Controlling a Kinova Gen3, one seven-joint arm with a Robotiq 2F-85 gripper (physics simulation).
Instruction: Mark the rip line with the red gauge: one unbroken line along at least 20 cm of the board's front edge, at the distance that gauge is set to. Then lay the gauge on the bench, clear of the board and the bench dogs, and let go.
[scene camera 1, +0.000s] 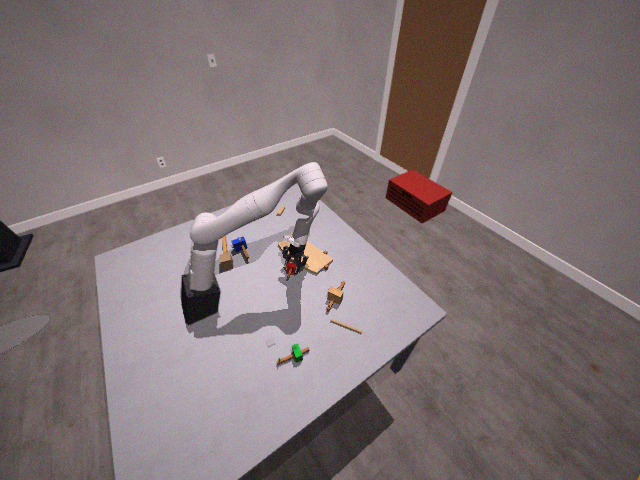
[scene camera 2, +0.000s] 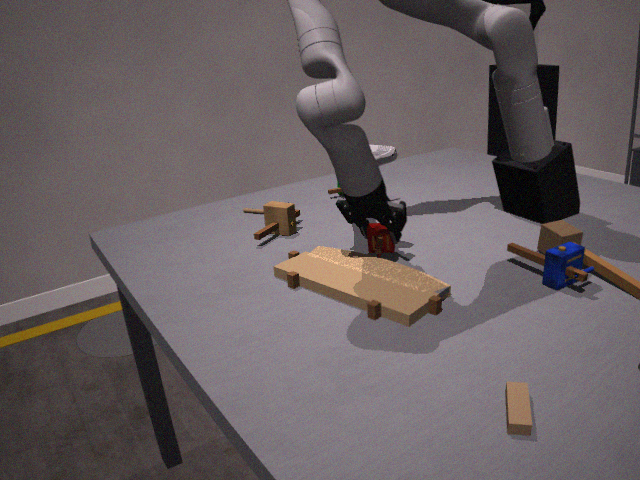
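Pixels of known places: gripper, fingertip midpoint: (scene camera 1: 291, 269) (scene camera 2: 382, 238); arm's base, link origin: (scene camera 1: 201, 282) (scene camera 2: 531, 151).
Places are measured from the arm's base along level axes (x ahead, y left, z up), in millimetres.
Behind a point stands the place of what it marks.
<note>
My gripper (scene camera 1: 295, 262) @(x 393, y -1, z -123 mm) (scene camera 2: 381, 231) @(x 393, y -1, z -123 mm) points down and is shut on the red gauge (scene camera 1: 291, 268) @(x 394, y -9, z -103 mm) (scene camera 2: 380, 239) @(x 417, y 29, z -110 mm). It holds the gauge low beside the board's long edge nearest the robot base. The pale wooden board (scene camera 1: 317, 257) @(x 549, y 26, z -134 mm) (scene camera 2: 330, 279) @(x 552, y 89, z -134 mm) lies flat on the bench (scene camera 1: 155, 361) @(x -249, y -180, z -154 mm) (scene camera 2: 258, 372) @(x 742, y 258, z -154 mm). Small brown bench dogs (scene camera 2: 293, 280) @(x 605, y 50, z -138 mm) (scene camera 2: 374, 310) @(x 539, y 216, z -137 mm) (scene camera 2: 435, 304) @(x 452, y 253, z -135 mm) stand against its far side and one end. The fingers hide part of the gauge, and its contact with the board or bench cannot be told. No marked line can be made out on the board.
A blue gauge (scene camera 1: 238, 243) @(x 195, y 265, z -96 mm) (scene camera 2: 563, 266) @(x 222, y 301, z -111 mm) lies near a wooden mallet (scene camera 1: 225, 261) @(x 108, y 170, z -99 mm) (scene camera 2: 560, 236) @(x 139, y 220, z -102 mm). A plain wooden gauge (scene camera 1: 334, 294) @(x 513, y -238, z -90 mm) (scene camera 2: 279, 218) @(x 532, y -209, z -114 mm), a dowel (scene camera 1: 345, 326) @(x 501, y -368, z -145 mm) (scene camera 2: 252, 210) @(x 538, y -396, z -146 mm), a green gauge (scene camera 1: 297, 352) @(x 272, y -402, z -101 mm) and a small wooden block (scene camera 1: 280, 210) @(x 500, y 486, z -139 mm) (scene camera 2: 518, 407) @(x 512, y 499, z -139 mm) lie elsewhere on the bench.
</note>
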